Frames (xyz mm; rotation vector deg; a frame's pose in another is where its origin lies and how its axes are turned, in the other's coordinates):
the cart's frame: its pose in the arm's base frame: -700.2 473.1 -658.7 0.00 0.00 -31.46
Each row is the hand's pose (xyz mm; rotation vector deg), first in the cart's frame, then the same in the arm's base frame.
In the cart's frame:
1: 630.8 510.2 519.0 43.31 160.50 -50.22
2: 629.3 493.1 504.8 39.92 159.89 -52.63
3: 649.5 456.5 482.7 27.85 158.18 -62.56
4: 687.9 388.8 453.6 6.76 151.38 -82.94
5: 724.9 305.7 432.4 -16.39 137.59 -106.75
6: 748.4 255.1 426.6 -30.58 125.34 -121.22
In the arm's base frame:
1: 104.2 579.1 -139.7 -86.80 -145.42 51.90
2: 93.9 565.3 -153.9 -83.67 -146.41 54.77
3: 92.1 523.5 -176.0 -71.08 -147.59 64.60
4: 89.5 445.7 -205.1 -47.38 -143.38 82.52
5: 77.7 355.5 -226.3 -20.55 -130.70 100.12
6: 71.3 300.1 -232.1 -4.20 -119.14 108.97

